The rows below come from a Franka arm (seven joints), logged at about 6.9 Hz.
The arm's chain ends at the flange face. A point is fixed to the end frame.
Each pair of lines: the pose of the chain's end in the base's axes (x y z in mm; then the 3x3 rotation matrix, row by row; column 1 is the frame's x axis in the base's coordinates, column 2 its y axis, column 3 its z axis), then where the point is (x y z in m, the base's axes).
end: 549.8 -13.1 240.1; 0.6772 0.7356 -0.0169; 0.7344 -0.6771 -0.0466; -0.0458 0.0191 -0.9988
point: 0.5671 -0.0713 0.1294
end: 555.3 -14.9 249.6; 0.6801 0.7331 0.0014; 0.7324 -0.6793 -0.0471; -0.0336 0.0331 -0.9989
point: 0.5744 -0.0732 0.1393
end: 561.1 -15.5 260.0; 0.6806 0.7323 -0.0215; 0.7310 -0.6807 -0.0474; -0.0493 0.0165 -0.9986
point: 0.5776 -0.0739 0.1493
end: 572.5 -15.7 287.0; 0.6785 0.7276 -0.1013; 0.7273 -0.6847 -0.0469; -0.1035 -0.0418 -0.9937
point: 0.5798 -0.0741 0.1753
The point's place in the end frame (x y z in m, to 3 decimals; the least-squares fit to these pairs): -0.026 0.050 0.113
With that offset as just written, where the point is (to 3 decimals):
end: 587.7 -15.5 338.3; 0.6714 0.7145 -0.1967; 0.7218 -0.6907 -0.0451; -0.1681 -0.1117 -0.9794
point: 0.584 -0.074 0.226
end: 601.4 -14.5 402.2; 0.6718 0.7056 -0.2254; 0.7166 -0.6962 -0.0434; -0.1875 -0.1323 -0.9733
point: 0.594 -0.073 0.290
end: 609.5 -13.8 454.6; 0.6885 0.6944 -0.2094; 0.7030 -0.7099 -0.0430; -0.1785 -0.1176 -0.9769
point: 0.603 -0.072 0.343
